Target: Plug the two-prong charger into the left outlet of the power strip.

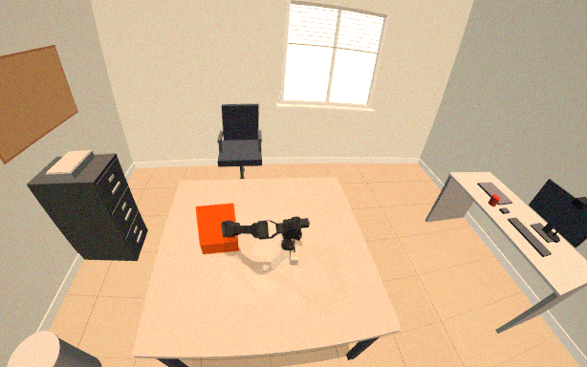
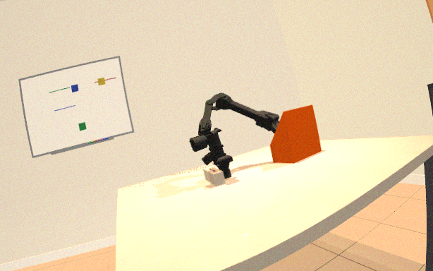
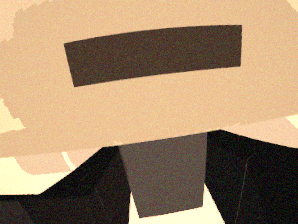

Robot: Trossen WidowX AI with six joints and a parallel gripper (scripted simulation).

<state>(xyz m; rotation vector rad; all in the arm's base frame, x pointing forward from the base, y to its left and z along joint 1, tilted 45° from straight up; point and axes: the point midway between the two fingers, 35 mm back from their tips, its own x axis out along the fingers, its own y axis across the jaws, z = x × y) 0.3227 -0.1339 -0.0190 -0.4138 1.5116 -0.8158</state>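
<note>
The two-prong charger is 20 mm ahead of my gripper tip and 10 mm above it.
</note>
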